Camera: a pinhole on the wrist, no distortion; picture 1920 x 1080 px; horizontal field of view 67.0 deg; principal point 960.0 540.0 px. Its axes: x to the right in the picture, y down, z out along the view. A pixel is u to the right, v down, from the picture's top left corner.
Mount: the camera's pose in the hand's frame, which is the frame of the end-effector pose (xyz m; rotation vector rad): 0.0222 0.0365 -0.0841 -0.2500 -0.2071 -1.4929
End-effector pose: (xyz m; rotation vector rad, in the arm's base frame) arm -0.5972 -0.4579 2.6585 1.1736 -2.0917 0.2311
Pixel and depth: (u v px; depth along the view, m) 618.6 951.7 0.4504
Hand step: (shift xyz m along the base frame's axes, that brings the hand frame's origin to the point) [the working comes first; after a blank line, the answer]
In the camera's frame: -0.1060 0.1278 0.4504

-0.4264 -0.0904 -0.0774
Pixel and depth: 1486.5 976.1 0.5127
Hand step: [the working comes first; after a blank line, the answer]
In the camera's frame: 0.1861 0.1542 0.5127

-0.3055 -0.3374 -0.1968
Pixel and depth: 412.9 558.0 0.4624
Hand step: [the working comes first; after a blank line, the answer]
In the camera's frame: -0.1744 0.0057 0.4624

-0.4321 0.0314 -0.1472
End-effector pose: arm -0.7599 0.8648 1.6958 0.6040 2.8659 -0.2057
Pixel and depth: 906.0 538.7 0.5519
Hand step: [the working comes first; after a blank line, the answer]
In the camera's frame: -0.0205 -0.0005 0.5519

0.1369 0.1299 -0.4516
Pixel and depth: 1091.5 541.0 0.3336
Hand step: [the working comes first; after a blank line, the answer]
In the camera's frame: 0.0302 0.0002 0.3336

0.0574 0.0631 -0.2530
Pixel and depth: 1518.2 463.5 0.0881
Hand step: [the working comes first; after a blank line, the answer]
In the camera's frame: 0.0339 -0.0046 0.0881

-0.0054 0.0331 -0.0175
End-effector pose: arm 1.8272 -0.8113 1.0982 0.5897 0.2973 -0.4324
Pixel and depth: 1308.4 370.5 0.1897
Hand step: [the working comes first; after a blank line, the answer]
In the camera's frame: 0.0456 -0.0222 0.1897

0.0440 -0.0330 0.1077
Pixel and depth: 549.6 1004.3 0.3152
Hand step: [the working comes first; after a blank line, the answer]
In the camera's frame: -0.0892 0.1009 0.3152

0.2373 0.0151 0.2046
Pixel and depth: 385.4 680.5 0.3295
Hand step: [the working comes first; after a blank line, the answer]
In the camera's frame: -0.1305 0.0319 0.3295

0.1945 0.0638 0.2542
